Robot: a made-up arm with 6 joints. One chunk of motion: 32 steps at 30 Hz.
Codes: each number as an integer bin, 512 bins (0 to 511) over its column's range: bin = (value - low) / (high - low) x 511, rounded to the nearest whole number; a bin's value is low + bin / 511 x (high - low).
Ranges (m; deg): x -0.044..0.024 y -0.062..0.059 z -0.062..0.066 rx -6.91..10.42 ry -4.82..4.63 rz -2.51..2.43
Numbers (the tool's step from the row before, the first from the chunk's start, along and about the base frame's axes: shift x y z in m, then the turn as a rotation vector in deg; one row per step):
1: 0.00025 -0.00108 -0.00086 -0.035 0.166 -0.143
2: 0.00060 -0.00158 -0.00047 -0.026 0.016 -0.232
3: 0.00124 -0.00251 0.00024 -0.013 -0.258 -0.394
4: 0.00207 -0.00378 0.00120 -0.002 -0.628 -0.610
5: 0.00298 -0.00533 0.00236 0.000 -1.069 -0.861
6: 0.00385 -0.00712 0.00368 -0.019 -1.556 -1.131
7: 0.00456 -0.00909 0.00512 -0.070 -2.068 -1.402
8: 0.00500 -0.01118 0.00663 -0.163 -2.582 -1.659
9: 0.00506 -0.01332 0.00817 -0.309 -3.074 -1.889
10: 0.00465 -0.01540 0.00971 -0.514 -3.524 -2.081
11: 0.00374 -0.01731 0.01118 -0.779 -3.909 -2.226
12: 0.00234 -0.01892 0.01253 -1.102 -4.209 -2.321
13: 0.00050 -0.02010 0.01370 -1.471 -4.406 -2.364
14: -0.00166 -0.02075 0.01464 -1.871 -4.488 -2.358
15: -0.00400 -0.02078 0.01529 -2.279 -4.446 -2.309
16: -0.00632 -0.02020 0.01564 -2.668 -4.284 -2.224
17: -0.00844 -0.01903 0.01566 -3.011 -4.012 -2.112
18: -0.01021 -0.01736 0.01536 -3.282 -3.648 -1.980
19: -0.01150 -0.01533 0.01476 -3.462 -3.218 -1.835
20: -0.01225 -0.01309 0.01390 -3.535 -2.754 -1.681
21: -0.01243 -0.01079 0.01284 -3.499 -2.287 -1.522
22: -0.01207 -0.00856 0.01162 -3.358 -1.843 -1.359
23: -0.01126 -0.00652 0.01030 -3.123 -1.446 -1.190
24: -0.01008 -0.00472 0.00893 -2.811 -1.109 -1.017
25: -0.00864 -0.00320 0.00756 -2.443 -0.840 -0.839
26: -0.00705 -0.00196 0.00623 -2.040 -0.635 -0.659
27: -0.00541 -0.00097 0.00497 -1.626 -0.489 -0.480
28: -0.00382 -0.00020 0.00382 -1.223 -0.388 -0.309
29: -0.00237 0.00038 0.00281 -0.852 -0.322 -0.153
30: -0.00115 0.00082 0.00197 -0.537 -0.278 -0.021
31: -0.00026 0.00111 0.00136 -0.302 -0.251 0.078
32: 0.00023 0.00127 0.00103 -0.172 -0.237 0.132
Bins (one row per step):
1: 333 257 244 203 270 245
2: 335 255 246 203 262 236
3: 340 251 248 203 247 219
4: 346 246 252 204 227 197
5: 353 239 257 204 203 171
6: 360 232 262 203 176 143
7: 365 223 268 202 149 115
8: 368 215 274 199 121 88
9: 369 206 280 195 94 64
10: 366 197 286 189 70 44
11: 359 189 292 181 49 29
12: 348 182 298 171 33 20
13: 334 177 302 160 22 15
14: 318 174 306 149 18 16
15: 301 174 309 137 20 21
16: 283 177 310 125 29 30
17: 267 181 310 115 44 41
18: 254 189 309 107 63 55
19: 244 197 306 102 87 70
20: 239 207 303 100 112 86
21: 237 216 299 101 137 102
22: 240 226 294 105 161 119
23: 246 234 289 112 182 137
24: 255 242 283 121 201 154
25: 266 248 278 132 215 173
26: 278 254 272 144 226 191
27: 290 258 267 156 234 210
28: 302 261 263 168 240 228
29: 313 263 259 179 243 244
30: 322 265 255 188 246 257
31: 329 267 253 195 247 268
32: 332 267 252 199 248 273

